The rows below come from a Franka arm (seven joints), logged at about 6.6 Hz.
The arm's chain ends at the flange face. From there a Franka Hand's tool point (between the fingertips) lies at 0.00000 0.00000 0.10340 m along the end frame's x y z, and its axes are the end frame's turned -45 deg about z.
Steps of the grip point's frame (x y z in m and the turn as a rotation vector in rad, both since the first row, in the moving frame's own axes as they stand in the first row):
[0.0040, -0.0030, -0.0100, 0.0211, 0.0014, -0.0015]
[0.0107, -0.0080, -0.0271, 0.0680, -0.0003, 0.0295]
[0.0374, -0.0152, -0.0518, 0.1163, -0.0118, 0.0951]
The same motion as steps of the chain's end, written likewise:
[0.0021, -0.0033, -0.0100, 0.0159, -0.0139, -0.0015]
[0.0068, -0.0082, -0.0269, 0.0479, -0.0483, 0.0295]
[0.0247, -0.0291, -0.0511, 0.0739, -0.0906, 0.0951]

